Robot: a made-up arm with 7 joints.
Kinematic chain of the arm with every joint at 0, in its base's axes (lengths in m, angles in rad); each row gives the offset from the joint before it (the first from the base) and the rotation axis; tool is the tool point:
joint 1: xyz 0 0 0.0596 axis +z
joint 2: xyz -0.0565 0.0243 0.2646 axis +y
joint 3: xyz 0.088 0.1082 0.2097 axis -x
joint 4: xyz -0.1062 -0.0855 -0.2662 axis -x
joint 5: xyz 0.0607 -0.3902 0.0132 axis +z
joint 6: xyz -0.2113 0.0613 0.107 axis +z
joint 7: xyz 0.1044 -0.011 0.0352 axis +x
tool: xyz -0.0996 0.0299 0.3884
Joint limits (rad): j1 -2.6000..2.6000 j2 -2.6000..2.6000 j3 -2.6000..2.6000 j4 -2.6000..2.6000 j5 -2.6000..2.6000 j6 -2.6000..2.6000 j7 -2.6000..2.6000
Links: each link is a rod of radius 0.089 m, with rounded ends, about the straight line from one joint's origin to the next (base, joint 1, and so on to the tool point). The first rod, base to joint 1, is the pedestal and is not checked.
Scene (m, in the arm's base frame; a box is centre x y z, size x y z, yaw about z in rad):
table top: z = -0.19
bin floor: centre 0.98 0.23 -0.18 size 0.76 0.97 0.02 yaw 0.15
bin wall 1: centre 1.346 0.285 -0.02 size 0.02 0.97 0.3 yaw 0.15
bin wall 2: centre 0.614 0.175 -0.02 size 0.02 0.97 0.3 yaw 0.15
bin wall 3: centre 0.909 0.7 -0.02 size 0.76 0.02 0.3 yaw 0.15
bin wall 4: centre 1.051 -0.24 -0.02 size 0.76 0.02 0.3 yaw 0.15
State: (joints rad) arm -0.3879 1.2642 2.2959 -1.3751 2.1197 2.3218 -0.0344
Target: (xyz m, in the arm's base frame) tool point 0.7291 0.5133 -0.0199
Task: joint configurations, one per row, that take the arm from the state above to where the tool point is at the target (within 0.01 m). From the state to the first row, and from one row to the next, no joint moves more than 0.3 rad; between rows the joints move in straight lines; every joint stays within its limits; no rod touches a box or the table.
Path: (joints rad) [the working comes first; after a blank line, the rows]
Joints at the target: -0.3058 1.5381 2.5058 -0.3379 2.6000 2.6000 -0.4700
Straight joint move there: clear.

1: -0.3674 1.3327 2.3484 -1.1158 2.2398 2.3914 -0.1433
2: -0.3468 1.4011 2.4008 -0.8565 2.3598 2.4609 -0.2522
3: -0.3263 1.4696 2.4533 -0.5972 2.4799 2.5304 -0.3611
4: -0.3058 1.5381 2.5058 -0.3379 2.6000 2.6000 -0.4700

